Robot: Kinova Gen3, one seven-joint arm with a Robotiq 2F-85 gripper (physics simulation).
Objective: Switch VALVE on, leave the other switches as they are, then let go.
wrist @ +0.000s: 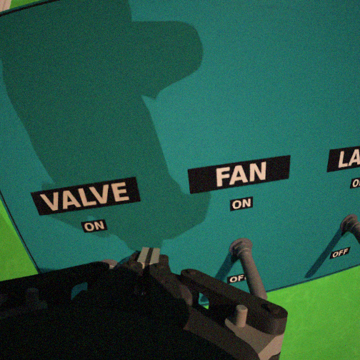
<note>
In view: the gripper (150, 259) and a teal panel (203, 135).
</note>
